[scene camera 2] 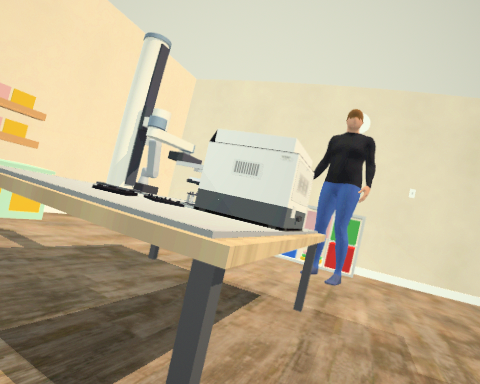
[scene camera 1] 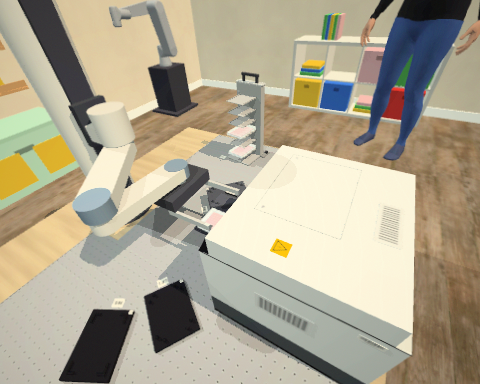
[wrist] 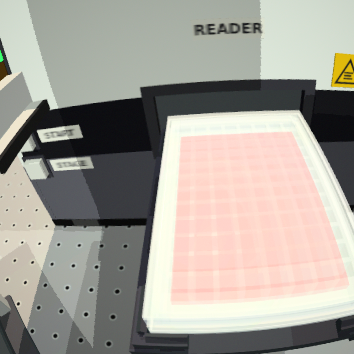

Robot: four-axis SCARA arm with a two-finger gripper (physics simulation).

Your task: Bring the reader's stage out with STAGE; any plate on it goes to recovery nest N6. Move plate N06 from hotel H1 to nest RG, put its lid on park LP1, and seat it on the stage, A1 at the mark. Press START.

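Frame: origin at the arm's base, x ahead, y left, z up, level; metres.
Seen in the pictures: gripper, fingertip midpoint: (scene camera 1: 225, 208) (wrist: 208, 63).
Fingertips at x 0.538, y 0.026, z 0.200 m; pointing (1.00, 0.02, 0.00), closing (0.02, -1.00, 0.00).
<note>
Offsets run from my fingertips to a thing's top centre. "spot": to the spot under its first point.
The reader {0.264 m ahead, 0.016 m right, 0.154 m up} (scene camera 1: 310, 200) (scene camera 2: 250, 170) (wrist: 220, 60) has its stage {spot: 0.081 m back, 0.021 m left, 0.064 m down} (wrist: 160, 343) out. A plate with pink wells {0.012 m back, 0.016 m right, 0.051 m down} (scene camera 1: 214, 218) (wrist: 255, 215) lies on the stage; it looks lidded. The STAGE button {0.074 m ahead, 0.157 m left, 0.093 m down} (wrist: 36, 168) and the START button {0.074 m ahead, 0.157 m left, 0.061 m down} (wrist: 30, 143) are on the reader's front, left of the stage. My gripper (scene camera 1: 225, 209) (scene camera 2: 198, 165) is open and empty, above the plate; in the wrist view one finger (wrist: 24, 136) shows at the left edge, the other is out of frame. The hotel rack (scene camera 1: 258, 117) holds pink plates {0.242 m back, 0.523 m left, 0.019 m down} (scene camera 1: 241, 131) {0.242 m back, 0.523 m left, 0.125 m down} (scene camera 1: 242, 150) on its lower shelves; their labels are unreadable.
Two black nests {spot: 0.129 m back, 0.428 m right, 0.175 m down} (scene camera 1: 100, 345) {spot: 0.016 m back, 0.280 m right, 0.177 m down} (scene camera 1: 172, 315) lie near the front left of the table, with tags too small to read. Part of a green status light {spot: 0.074 m ahead, 0.146 m left, 0.003 m up} (wrist: 2, 59) shows at the left edge. Another arm (scene camera 1: 161, 30) stands behind, and a person (scene camera 1: 415, 65) (scene camera 2: 350, 160) stands beyond the reader.
</note>
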